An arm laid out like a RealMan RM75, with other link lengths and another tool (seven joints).
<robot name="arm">
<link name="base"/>
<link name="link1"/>
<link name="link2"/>
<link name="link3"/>
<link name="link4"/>
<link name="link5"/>
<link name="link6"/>
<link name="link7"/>
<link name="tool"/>
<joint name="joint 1" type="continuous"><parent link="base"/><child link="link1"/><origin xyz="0 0 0.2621"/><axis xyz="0 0 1"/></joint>
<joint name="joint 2" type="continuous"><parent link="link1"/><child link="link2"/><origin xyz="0 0 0"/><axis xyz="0 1 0"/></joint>
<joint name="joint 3" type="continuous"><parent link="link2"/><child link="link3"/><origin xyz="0 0 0.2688"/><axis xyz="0 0 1"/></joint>
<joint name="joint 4" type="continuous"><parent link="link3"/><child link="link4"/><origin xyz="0 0 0"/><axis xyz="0 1 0"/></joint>
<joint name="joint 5" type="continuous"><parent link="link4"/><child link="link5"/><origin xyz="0 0 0.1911"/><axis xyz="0 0 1"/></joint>
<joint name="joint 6" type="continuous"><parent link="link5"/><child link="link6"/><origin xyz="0 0 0"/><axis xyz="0 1 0"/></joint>
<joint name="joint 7" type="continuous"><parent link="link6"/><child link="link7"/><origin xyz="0 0 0.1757"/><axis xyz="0 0 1"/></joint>
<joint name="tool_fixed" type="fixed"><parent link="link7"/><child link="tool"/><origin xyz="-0.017 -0.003 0.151" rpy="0 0.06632 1.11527"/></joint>
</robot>
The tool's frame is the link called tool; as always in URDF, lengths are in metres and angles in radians. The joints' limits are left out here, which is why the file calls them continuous.
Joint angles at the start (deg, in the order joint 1, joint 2, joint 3, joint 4, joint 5, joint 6, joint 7): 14.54 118.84 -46.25 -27.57 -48.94 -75.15 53.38
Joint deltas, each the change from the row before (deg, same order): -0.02 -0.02 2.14 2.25 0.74 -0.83 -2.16; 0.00 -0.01 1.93 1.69 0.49 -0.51 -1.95; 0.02 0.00 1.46 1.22 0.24 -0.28 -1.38; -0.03 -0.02 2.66 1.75 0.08 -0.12 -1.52; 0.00 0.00 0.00 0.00 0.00 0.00 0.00; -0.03 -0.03 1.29 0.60 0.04 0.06 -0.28; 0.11 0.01 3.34 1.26 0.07 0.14 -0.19; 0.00 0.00 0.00 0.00 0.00 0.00 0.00; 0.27 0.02 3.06 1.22 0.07 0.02 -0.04; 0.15 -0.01 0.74 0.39 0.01 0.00 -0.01; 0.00 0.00 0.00 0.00 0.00 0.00 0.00
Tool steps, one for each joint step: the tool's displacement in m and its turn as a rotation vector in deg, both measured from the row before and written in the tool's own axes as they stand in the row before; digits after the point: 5 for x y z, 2 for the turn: -0.01229 -0.00432 -0.00883 0.26 -2.69 -0.48; -0.01103 -0.00363 -0.00692 0.33 -2.33 -0.71; -0.00782 -0.00329 -0.00477 0.36 -1.67 -0.49; -0.01422 -0.00675 -0.00806 0.87 -2.84 -0.29; 0.00000 0.00000 0.00000 0.00 0.00 0.00; -0.00781 -0.00272 -0.00337 0.35 -1.40 0.13; -0.01896 -0.00480 -0.00701 0.51 -3.46 0.78; 0.00000 0.00000 0.00000 0.00 0.00 0.00; -0.01610 -0.00325 -0.00508 0.22 -3.04 0.97; -0.00337 -0.00078 -0.00067 0.04 -0.68 0.31; 0.00000 0.00000 0.00000 0.00 0.00 0.00
